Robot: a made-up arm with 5 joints.
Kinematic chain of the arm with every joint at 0, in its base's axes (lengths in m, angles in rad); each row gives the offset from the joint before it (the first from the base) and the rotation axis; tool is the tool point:
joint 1: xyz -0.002 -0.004 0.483 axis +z
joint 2: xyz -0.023 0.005 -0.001 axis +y
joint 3: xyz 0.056 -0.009 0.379 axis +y
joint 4: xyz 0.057 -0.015 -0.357 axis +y
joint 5: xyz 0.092 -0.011 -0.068 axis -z
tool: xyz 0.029 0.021 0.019
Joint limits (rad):
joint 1: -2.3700..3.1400
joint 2: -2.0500..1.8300
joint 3: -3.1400..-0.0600
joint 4: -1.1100..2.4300
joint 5: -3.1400..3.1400
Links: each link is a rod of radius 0.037 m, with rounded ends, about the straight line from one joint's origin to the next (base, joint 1, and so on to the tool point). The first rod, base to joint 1, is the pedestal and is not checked.
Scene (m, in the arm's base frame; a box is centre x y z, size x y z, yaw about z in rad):
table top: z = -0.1
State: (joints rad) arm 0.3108 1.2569 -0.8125 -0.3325 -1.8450
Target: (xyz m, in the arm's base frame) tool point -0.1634 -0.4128 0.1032
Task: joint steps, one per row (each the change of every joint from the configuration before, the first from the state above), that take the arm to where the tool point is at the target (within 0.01 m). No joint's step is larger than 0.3 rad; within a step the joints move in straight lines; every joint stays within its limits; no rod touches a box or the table.
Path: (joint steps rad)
1: -0.2788 0.0141 -0.0538 0.0051 -0.0172
2: -0.2789 0.0141 -0.0538 0.0050 -0.0172
3: -0.2788 0.0141 -0.0538 0.0051 -0.0172
4: -0.2788 0.0141 -0.0539 0.0051 -0.0172
5: -0.2789 0.0141 -0.0538 0.0051 -0.0172
6: -0.2788 0.0141 -0.0538 0.0050 -0.0173
7: -0.2789 0.0141 -0.0538 0.0051 -0.0172
8: -0.2788 0.0141 -0.0538 0.0051 -0.0172

